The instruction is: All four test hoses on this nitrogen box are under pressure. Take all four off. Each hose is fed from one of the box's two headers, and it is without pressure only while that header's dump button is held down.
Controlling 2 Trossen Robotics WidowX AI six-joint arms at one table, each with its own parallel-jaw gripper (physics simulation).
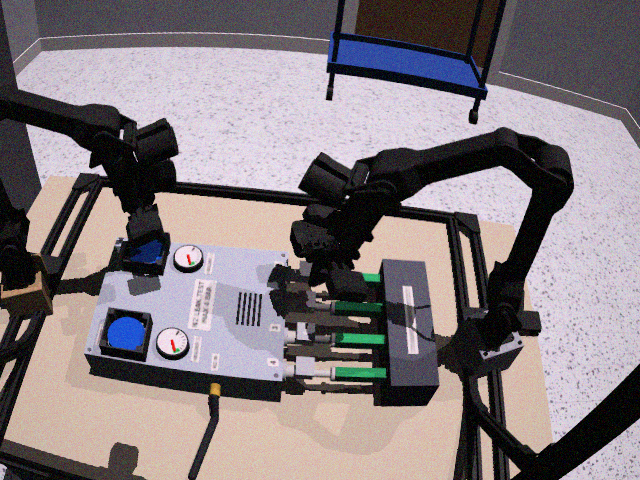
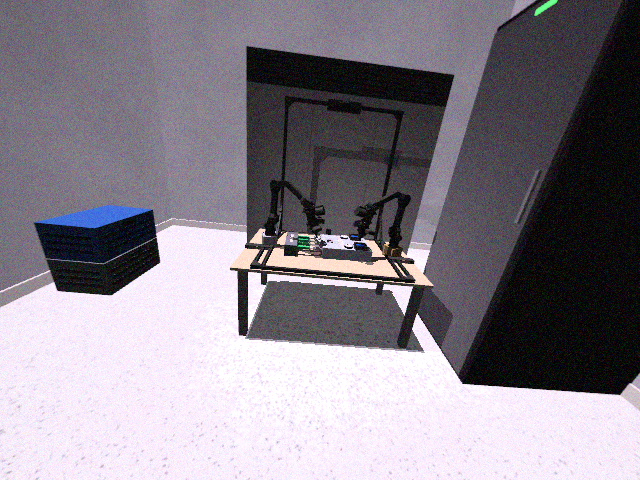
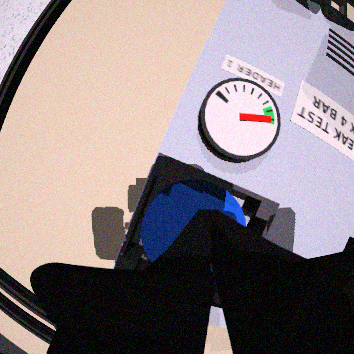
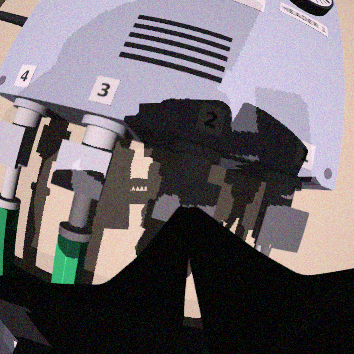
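Where they show: left gripper, between the fingertips: (image 2: pixel 358 240) (image 3: pixel 206 218); right gripper, between the fingertips: (image 1: pixel 310 285) (image 2: pixel 316 236) (image 4: pixel 186 216); left arm's base, origin of its link: (image 1: pixel 20 274) (image 2: pixel 393 246); right arm's base, origin of its link: (image 1: pixel 494 331) (image 2: pixel 269 234).
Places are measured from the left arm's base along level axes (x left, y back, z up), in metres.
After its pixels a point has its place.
Observation:
The grey nitrogen box (image 1: pixel 223 333) {z -0.004, x -0.233, y -0.386 m} (image 2: pixel 344 248) {z -0.003, x -0.046, y -0.409 m} (image 3: pixel 309 168) {z -0.004, x -0.124, y -0.333 m} (image 4: pixel 182 81) {z -0.004, x -0.196, y -0.474 m} lies on the table. My left gripper (image 1: pixel 146 242) {z 0.058, x -0.030, y -0.311 m} (image 2: pixel 361 229) {z 0.058, x -0.030, y -0.311 m} (image 3: pixel 206 218) {z 0.058, x -0.030, y -0.311 m} is shut and empty, right over the far blue dump button (image 1: pixel 151 252) {z 0.012, x -0.033, y -0.299 m} (image 3: pixel 168 218) {z 0.012, x -0.011, y -0.300 m}. The header 1 gauge (image 1: pixel 188 258) {z 0.012, x -0.069, y -0.367 m} (image 3: pixel 239 119) {z 0.011, x -0.059, y -0.365 m} points at its green mark, as does the header 2 gauge (image 1: pixel 172 343) {z 0.012, x -0.242, y -0.294 m}. The near dump button (image 1: pixel 126 333) {z 0.012, x -0.203, y -0.216 m} is free. My right gripper (image 1: pixel 334 286) (image 2: pixel 313 224) {z 0.034, x -0.206, y -0.550 m} (image 4: pixel 186 216) {z 0.034, x -0.206, y -0.550 m} is shut and empty at ports 1 and 2; their couplings lie in shadow. Green hoses 3 (image 1: pixel 358 339) {z -0.019, x -0.304, y -0.603 m} (image 4: pixel 68 260) {z -0.019, x -0.290, y -0.585 m} and 4 (image 1: pixel 361 372) {z -0.020, x -0.367, y -0.580 m} (image 4: pixel 7 239) {z -0.025, x -0.353, y -0.570 m} sit in their ports.
The hoses run to a dark block (image 1: pixel 409 329) {z -0.003, x -0.324, y -0.690 m}. A black supply line with a brass fitting (image 1: pixel 214 390) {z -0.035, x -0.320, y -0.340 m} leaves the box's front. Black rails (image 1: pixel 456 257) {z -0.064, x -0.162, y -0.914 m} frame the table. A blue cart (image 1: pixel 404 62) stands behind; a dark cabinet (image 2: pixel 509 214) stands beside the table.

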